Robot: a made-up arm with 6 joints. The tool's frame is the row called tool.
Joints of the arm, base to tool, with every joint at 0 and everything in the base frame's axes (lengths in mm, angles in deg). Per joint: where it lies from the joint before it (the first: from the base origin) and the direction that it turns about. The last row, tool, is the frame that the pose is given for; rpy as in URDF.
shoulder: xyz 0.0 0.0 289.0 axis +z
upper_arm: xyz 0.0 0.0 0.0 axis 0 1 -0.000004
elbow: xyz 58.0 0.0 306.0 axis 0 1 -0.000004
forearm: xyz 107.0 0.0 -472.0 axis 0 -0.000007 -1
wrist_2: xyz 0.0 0.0 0.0 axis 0 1 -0.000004
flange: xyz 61.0 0.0 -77.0 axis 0 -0.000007 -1
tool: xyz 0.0 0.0 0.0 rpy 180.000 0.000 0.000
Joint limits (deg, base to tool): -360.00..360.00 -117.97..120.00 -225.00..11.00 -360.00..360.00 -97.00..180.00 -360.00..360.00
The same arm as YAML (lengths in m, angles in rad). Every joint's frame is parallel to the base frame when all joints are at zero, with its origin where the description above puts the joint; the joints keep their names.
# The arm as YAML. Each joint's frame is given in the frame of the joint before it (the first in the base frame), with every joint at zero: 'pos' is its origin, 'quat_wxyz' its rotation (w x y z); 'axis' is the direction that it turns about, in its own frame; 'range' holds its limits. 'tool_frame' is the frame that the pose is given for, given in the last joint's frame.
length_unit: m
angle_unit: rad
joints:
  - joint: shoulder
    pos: [0.0, 0.0, 0.289]
    quat_wxyz: [1.0, 0.0, 0.0, 0.0]
    axis: "+z"
    range: [-6.2832, 6.2832]
  - joint: upper_arm
    pos: [0.0, 0.0, 0.0]
    quat_wxyz: [1.0, 0.0, 0.0, 0.0]
    axis: "+y"
    range: [-2.059, 2.0944]
  - joint: elbow
    pos: [0.058, 0.0, 0.306]
    quat_wxyz: [1.0, 0.0, 0.0, 0.0]
    axis: "+y"
    range: [-3.927, 0.192]
  - joint: forearm
    pos: [0.107, 0.0, -0.472]
    quat_wxyz: [1.0, 0.0, 0.0, 0.0]
    axis: "-z"
    range: [-6.2832, 6.2832]
  - joint: wrist_2
    pos: [0.0, 0.0, 0.0]
    quat_wxyz: [1.0, 0.0, 0.0, 0.0]
    axis: "+y"
    range: [-1.693, 3.1416]
  - joint: flange
    pos: [0.061, 0.0, -0.077]
    quat_wxyz: [1.0, 0.0, 0.0, 0.0]
    axis: "-z"
    range: [-6.2832, 6.2832]
tool_frame:
  pos: [0.0, 0.0, 0.0]
  quat_wxyz: [0.0, 1.0, 0.0, 0.0]

